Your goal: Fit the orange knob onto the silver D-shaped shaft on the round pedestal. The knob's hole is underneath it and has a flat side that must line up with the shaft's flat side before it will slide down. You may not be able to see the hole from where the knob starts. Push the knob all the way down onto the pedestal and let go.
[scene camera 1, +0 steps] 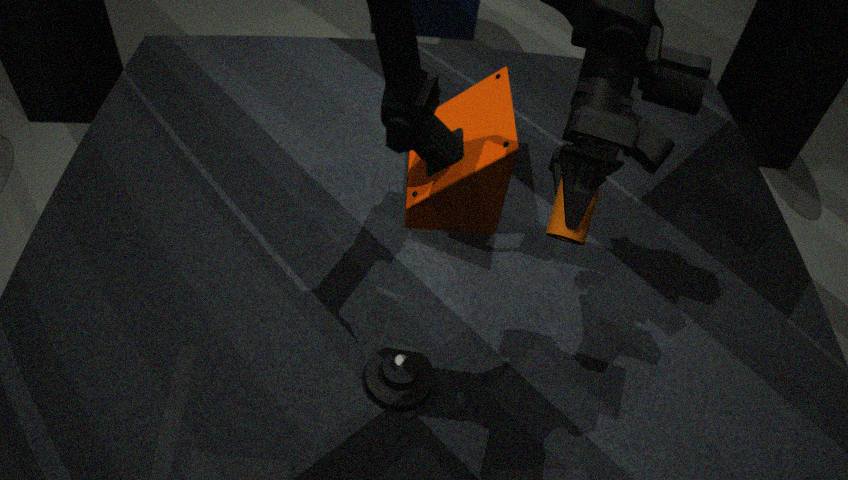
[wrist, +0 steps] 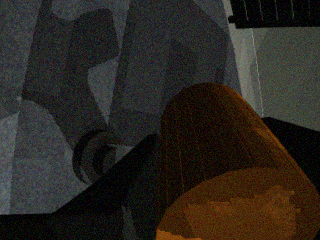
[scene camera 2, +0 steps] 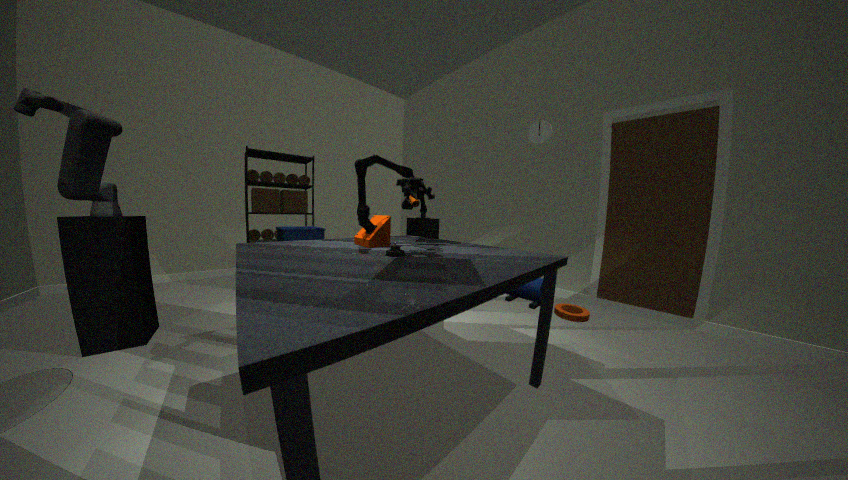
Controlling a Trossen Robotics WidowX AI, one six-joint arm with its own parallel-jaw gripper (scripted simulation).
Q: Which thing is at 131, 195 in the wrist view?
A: The gripper.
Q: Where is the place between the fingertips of the gripper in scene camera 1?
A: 567, 230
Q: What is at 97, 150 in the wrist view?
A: A dark round pedestal.
